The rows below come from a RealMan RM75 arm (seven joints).
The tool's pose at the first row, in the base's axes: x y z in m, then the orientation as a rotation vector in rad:
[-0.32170 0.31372 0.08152 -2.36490 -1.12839 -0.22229]
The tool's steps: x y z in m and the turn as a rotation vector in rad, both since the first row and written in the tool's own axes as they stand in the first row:
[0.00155 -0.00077 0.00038 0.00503 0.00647 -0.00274]
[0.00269 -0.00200 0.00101 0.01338 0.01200 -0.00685]
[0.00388 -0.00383 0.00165 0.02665 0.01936 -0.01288]
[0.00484 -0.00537 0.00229 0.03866 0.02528 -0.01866]
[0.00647 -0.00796 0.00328 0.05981 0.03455 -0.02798]
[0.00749 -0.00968 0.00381 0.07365 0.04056 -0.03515]
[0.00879 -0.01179 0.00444 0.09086 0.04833 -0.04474]
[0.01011 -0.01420 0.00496 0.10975 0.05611 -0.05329]
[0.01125 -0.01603 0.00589 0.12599 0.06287 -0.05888]
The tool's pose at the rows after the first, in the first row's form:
[-0.32132 0.31537 0.08203 -2.35673 -1.12797 -0.22764]
[-0.32157 0.31712 0.08235 -2.34530 -1.12913 -0.23033]
[-0.32225 0.31922 0.08290 -2.32792 -1.13099 -0.23274]
[-0.32285 0.32101 0.08326 -2.31229 -1.13333 -0.23416]
[-0.32385 0.32399 0.08395 -2.28565 -1.13683 -0.23502]
[-0.32454 0.32586 0.08450 -2.26768 -1.14032 -0.23586]
[-0.32536 0.32818 0.08520 -2.24487 -1.14518 -0.23745]
[-0.32639 0.33061 0.08612 -2.22115 -1.14841 -0.23764]
[-0.32712 0.33283 0.08640 -2.20168 -1.14901 -0.23728]

